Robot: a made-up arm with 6 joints. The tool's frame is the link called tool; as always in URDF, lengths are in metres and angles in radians.
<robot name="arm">
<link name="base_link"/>
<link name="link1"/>
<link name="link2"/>
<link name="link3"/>
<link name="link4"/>
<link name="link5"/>
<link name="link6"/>
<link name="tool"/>
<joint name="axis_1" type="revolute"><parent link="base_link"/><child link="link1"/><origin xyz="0.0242 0.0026 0.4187"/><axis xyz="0 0 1"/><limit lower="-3.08" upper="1.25" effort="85" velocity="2.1"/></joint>
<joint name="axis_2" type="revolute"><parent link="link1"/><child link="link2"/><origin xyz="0.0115 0.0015 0.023"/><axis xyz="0 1 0"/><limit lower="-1.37" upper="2.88" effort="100" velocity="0.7"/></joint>
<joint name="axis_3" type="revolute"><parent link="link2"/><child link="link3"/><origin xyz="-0.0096 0.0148 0.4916"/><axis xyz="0 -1 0"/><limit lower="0.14" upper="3.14" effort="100" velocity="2"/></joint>
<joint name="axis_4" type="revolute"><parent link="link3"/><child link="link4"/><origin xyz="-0.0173 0.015 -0.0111"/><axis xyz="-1 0 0"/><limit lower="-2.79" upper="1.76" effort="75" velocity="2.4"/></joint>
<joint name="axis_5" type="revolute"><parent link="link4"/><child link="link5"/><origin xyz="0.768 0.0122 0.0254"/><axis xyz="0 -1 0"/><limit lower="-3" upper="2.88" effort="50" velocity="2"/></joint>
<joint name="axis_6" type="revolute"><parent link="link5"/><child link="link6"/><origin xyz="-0.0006 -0.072 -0.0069"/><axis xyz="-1 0 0"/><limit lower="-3.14" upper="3.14" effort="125" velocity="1.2"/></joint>
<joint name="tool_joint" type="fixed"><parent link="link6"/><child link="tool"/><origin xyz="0.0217 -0.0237 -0.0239" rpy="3.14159 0 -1.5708"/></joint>
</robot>
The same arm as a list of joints. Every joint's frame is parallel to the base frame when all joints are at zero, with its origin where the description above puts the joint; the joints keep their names.
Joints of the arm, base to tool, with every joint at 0 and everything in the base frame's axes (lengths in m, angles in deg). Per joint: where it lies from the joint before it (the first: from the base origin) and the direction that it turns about. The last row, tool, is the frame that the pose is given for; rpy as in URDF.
axis_1: axis +z xyz 0.0242 0.0026 0.4187
axis_2: axis +y xyz 0.0115 0.0015 0.0230
axis_3: axis -y xyz -0.0096 0.0148 0.4916
axis_4: axis -x xyz -0.0173 0.0150 -0.0111
axis_5: axis -y xyz 0.7680 0.0122 0.0254
axis_6: axis -x xyz -0.0006 -0.0720 -0.0069
tool: xyz 0.0217 -0.0237 -0.0239 rpy 180.00 0.00 -90.00
Joint limits (deg, base to tool): -176.47..71.62 -78.50..165.01 8.02..179.91 -159.86..100.84 -171.89..165.01 -179.91..179.91

